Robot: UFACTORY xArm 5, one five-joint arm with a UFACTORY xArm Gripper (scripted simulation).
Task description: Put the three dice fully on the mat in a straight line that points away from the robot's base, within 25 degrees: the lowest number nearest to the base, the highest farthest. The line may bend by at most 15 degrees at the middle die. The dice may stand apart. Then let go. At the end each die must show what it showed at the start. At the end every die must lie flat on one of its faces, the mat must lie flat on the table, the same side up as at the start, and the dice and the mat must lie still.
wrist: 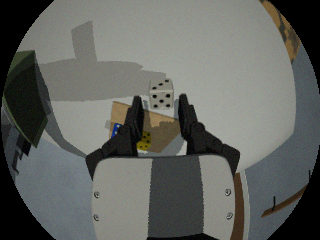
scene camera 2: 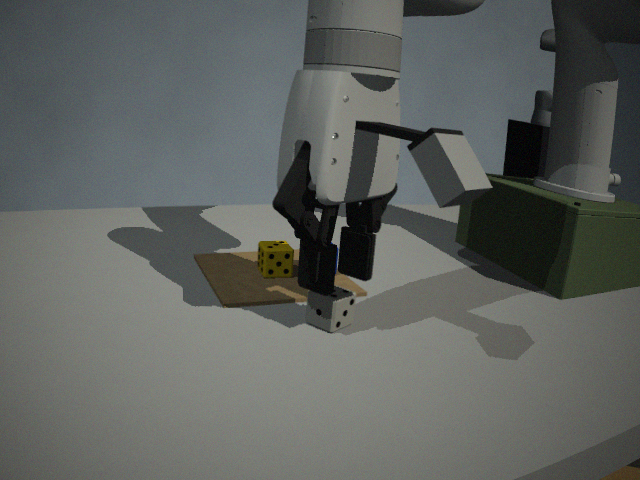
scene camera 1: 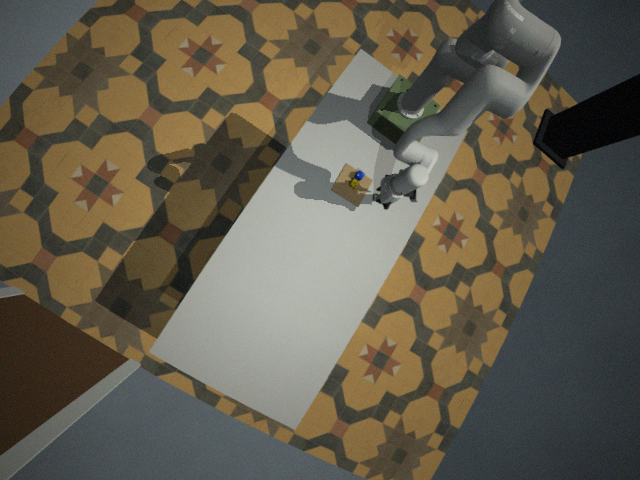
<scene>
tan mat: wrist 164, 129; scene camera 2; scene camera 1
same spot on tan mat: (scene camera 1: 341, 187) = (scene camera 2: 230, 262)
</scene>
